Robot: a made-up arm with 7 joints.
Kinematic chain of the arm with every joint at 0, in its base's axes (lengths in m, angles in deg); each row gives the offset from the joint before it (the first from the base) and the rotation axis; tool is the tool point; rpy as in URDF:
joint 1: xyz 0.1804 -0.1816 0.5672 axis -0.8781 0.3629 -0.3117
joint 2: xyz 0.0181 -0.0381 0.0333 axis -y
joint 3: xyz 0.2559 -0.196 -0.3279 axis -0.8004 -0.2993 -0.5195
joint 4: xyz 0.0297 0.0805 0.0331 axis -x
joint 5: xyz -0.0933 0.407 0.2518 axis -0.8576 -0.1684 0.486
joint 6: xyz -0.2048 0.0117 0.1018 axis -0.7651 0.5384 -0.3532
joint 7: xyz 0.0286 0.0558 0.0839 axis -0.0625 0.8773 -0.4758
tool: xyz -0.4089 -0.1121 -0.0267 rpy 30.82 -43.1 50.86
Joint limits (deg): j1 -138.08..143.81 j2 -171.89..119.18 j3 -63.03..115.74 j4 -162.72..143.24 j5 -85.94..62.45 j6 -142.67..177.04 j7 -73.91..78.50
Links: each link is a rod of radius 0.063 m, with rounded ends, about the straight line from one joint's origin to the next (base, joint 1, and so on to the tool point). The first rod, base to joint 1, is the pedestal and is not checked.
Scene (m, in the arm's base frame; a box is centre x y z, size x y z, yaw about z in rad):
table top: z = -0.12
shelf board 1: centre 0.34 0.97 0.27 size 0.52 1.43 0.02 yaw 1
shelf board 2: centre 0.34 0.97 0.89 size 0.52 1.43 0.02 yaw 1
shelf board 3: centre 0.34 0.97 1.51 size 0.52 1.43 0.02 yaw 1
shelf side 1: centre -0.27 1.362 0.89 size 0.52 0.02 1.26 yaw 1
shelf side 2: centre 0.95 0.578 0.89 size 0.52 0.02 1.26 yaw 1
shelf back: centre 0.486 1.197 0.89 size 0.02 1.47 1.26 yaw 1
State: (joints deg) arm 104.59 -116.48 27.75 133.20 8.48 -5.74 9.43
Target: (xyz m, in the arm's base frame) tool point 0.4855 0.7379 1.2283
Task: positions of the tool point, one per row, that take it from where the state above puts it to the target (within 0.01 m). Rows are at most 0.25 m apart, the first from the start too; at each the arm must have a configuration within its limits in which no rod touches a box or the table.
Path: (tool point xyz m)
1: 0.1023 0.7615 0.6261
2: 0.0343 0.6460 0.6331
3: 0.1202 0.6293 0.8362
4: 0.1941 0.5416 1.0453
5: 0.2589 0.3850 1.2284
6: 0.3751 0.5757 1.2357
7: 0.4854 0.7379 1.2284

